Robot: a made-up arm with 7 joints.
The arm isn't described. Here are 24 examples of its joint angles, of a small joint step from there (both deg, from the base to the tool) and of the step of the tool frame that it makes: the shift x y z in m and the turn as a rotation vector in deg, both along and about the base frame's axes.
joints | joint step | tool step
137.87 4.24 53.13 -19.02 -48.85 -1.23 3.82 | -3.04 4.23 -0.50 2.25 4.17 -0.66 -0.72 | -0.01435 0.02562 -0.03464 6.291 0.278 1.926
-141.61 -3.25 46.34 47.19 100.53 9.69 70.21 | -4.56 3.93 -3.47 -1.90 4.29 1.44 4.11 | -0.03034 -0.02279 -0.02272 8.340 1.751 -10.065
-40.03 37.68 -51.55 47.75 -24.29 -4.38 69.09 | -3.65 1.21 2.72 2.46 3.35 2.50 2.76 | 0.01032 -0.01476 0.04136 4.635 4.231 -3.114
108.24 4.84 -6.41 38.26 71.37 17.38 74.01 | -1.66 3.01 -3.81 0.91 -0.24 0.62 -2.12 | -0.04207 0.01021 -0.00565 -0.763 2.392 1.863
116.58 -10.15 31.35 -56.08 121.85 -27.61 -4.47 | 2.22 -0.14 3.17 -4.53 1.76 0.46 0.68 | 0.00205 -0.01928 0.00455 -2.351 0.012 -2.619
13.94 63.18 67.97 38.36 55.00 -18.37 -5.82 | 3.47 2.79 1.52 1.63 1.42 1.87 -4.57 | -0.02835 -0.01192 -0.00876 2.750 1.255 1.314
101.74 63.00 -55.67 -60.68 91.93 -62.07 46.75 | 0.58 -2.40 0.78 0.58 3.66 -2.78 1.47 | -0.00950 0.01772 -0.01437 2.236 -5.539 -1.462
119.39 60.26 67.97 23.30 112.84 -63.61 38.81 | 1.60 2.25 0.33 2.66 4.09 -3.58 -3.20 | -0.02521 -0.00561 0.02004 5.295 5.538 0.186
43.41 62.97 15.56 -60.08 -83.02 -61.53 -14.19 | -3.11 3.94 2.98 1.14 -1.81 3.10 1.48 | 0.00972 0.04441 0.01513 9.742 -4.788 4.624
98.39 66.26 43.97 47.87 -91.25 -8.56 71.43 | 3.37 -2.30 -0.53 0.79 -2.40 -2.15 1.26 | 0.01051 0.00548 0.00138 -4.937 -2.653 -4.379
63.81 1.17 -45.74 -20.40 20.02 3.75 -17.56 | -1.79 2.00 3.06 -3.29 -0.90 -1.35 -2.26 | -0.00446 -0.00698 -0.01047 2.082 -2.183 0.608
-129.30 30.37 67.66 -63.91 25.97 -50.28 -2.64 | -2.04 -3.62 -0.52 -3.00 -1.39 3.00 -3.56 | -0.00017 -0.00789 0.00053 -3.001 -2.603 3.986
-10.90 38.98 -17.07 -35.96 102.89 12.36 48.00 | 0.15 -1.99 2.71 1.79 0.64 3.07 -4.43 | 0.02509 0.01594 0.03141 -1.649 -1.899 -3.001
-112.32 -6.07 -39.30 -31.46 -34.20 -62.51 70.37 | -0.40 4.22 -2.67 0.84 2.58 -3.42 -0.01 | -0.01322 0.01905 -0.00549 -2.055 -3.837 -3.338
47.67 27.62 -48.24 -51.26 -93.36 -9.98 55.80 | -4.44 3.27 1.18 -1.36 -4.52 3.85 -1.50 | -0.00232 0.02643 -0.03834 9.553 0.810 -0.687
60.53 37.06 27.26 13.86 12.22 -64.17 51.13 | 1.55 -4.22 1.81 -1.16 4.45 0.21 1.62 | 0.01592 -0.00159 -0.00199 0.440 4.309 -4.862
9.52 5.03 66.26 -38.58 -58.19 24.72 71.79 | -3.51 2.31 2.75 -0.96 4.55 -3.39 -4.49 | -0.00787 0.01541 0.03780 9.349 -0.289 -0.032
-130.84 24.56 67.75 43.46 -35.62 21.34 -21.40 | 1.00 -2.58 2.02 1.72 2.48 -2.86 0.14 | 0.00183 0.01704 -0.00468 1.315 -0.553 0.132
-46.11 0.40 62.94 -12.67 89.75 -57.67 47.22 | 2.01 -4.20 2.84 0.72 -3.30 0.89 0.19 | 0.03569 0.01901 -0.03285 -5.249 3.398 -0.330
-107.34 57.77 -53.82 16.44 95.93 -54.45 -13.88 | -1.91 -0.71 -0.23 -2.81 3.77 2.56 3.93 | -0.00827 -0.01456 0.00460 -1.097 -2.655 0.841
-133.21 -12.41 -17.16 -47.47 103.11 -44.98 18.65 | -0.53 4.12 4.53 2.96 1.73 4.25 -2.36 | 0.00460 -0.01616 0.03889 -3.055 5.005 -2.379
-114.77 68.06 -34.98 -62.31 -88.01 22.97 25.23 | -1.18 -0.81 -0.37 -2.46 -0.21 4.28 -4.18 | -0.01112 0.00247 -0.00339 2.579 -3.771 5.702
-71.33 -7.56 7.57 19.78 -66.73 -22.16 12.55 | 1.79 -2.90 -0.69 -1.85 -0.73 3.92 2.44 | -0.00431 0.02885 -0.00068 -4.189 0.565 1.328
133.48 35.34 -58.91 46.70 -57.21 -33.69 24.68 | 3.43 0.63 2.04 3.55 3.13 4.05 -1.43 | 0.01538 0.00372 0.01130 3.433 -7.234 2.888
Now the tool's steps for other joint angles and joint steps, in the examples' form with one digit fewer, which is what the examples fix.
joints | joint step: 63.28 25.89 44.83 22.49 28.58 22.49 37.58 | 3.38 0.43 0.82 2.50 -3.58 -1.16 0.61
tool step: 0.0094 -0.0199 0.0069 -4.37 -4.61 1.40
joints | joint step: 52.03 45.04 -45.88 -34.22 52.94 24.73 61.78 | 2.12 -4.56 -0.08 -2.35 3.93 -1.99 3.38
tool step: -0.0123 0.0263 0.0495 -8.19 4.87 -8.10
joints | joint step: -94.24 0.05 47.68 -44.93 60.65 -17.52 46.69 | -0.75 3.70 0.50 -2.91 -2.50 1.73 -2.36
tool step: -0.0382 -0.0013 0.0033 -2.96 -1.89 -5.25
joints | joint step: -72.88 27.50 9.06 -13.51 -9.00 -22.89 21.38 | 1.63 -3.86 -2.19 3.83 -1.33 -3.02 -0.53
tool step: 0.0205 -0.0016 -0.0086 0.85 -0.11 3.33
